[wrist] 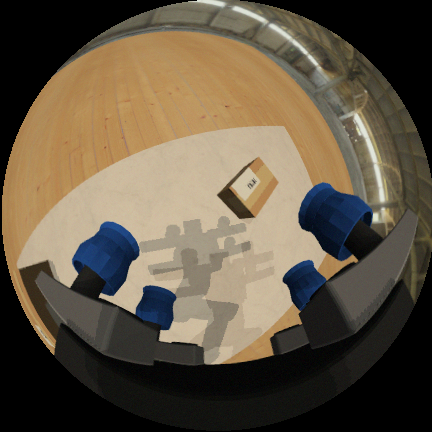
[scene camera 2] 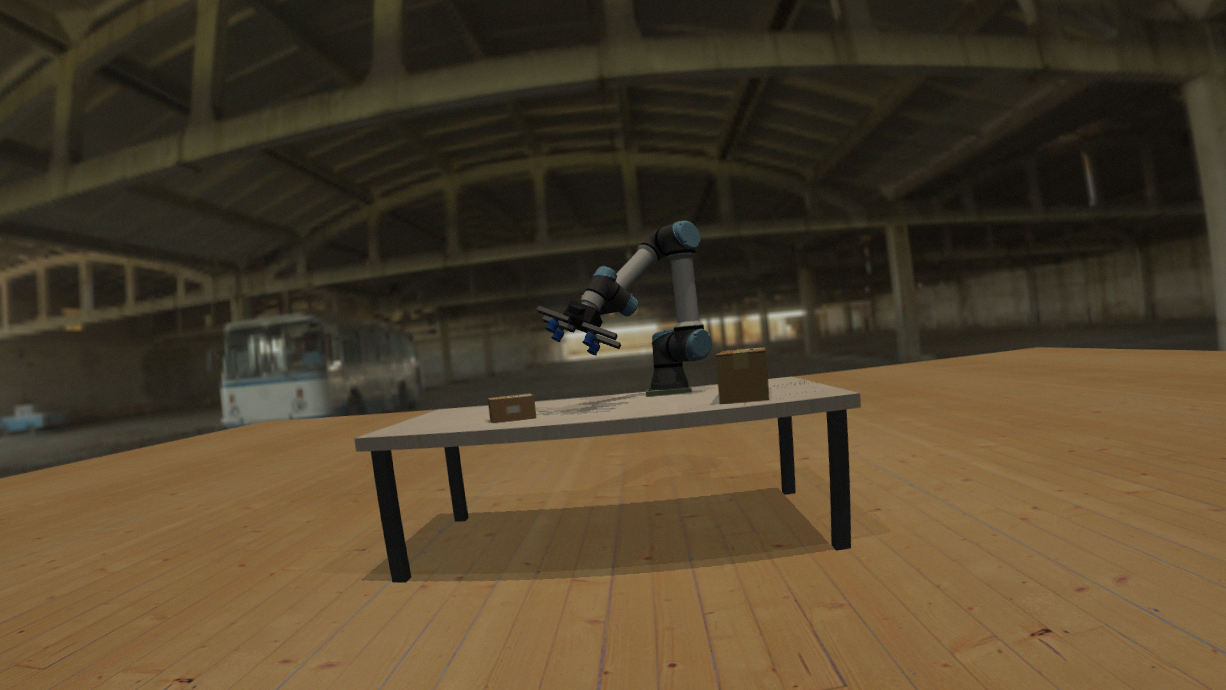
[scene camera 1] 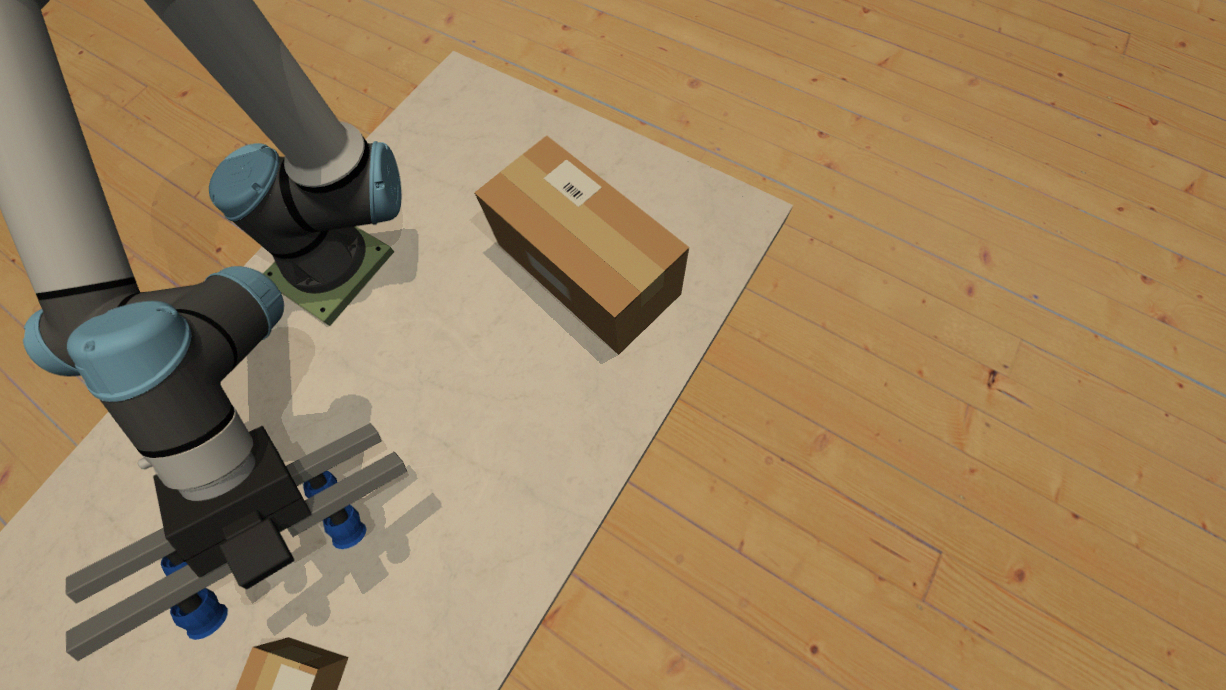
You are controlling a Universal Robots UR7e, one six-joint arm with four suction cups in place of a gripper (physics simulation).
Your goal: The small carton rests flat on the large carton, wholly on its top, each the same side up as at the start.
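Frame: origin at the arm's base, x left, y back, z up, level; centimetres.
Seen in the pictures: hand, tool point: [wrist: 223,267] [scene camera 2: 571,341]; arm's base, link origin: [scene camera 2: 669,388] [scene camera 1: 325,257].
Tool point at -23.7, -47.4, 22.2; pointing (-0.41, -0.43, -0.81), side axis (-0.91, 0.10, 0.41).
Observation:
Pixels of each thing's top centre, then the offset from my tool point to it, as dx, dy, dz.
- small carton, top centre: [wrist: 257,183] [scene camera 2: 510,396] -20.5, -7.9, -16.2
- large carton, top centre: [scene camera 1: 577,218] [scene camera 2: 742,350] +55.2, +10.8, -8.5
The small carton [scene camera 1: 295,675] [scene camera 2: 512,408] [wrist: 250,189] rests on the table with its taped, labelled face up. In scene camera 1 it is cut off at the bottom edge. The large carton [scene camera 1: 581,231] [scene camera 2: 742,377] stands on the table past the arm's base, its taped, labelled top bare. A dark side of the large carton [wrist: 36,282] shows at the left edge of the wrist view. My gripper [scene camera 1: 259,548] [scene camera 2: 573,336] [wrist: 225,265] hangs tilted, well above the table, between the cartons and nearer the small one. Its four blue cups are open and touch neither carton.
The light table [scene camera 1: 480,411] [scene camera 2: 609,426] [wrist: 150,175] carries both cartons. The arm's green base plate [scene camera 1: 330,308] [scene camera 2: 668,391] is fixed to it beside the large carton. The arm's shadow falls on the table under the gripper. Wooden floor [scene camera 1: 943,342] surrounds the table.

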